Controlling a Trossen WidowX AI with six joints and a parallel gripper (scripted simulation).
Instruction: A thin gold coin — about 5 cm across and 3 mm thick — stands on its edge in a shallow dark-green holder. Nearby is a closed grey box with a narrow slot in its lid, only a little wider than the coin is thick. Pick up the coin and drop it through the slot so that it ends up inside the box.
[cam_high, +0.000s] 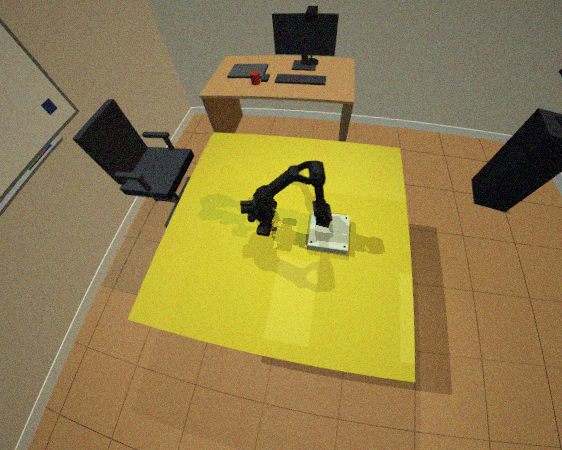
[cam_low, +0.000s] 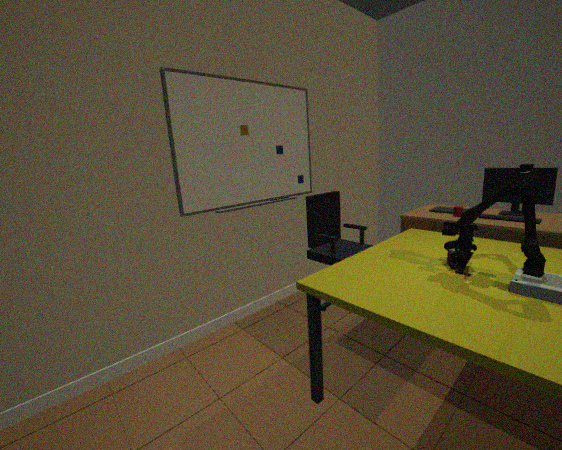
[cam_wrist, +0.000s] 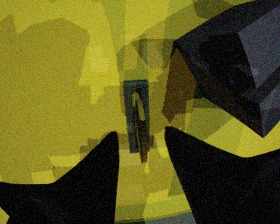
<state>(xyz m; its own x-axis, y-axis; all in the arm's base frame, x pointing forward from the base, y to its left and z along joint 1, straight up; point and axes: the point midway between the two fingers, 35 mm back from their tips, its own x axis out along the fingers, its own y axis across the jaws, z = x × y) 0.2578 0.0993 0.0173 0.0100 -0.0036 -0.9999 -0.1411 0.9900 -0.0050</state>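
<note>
Right now the gold coin is 10 mm below my gripper tip.
</note>
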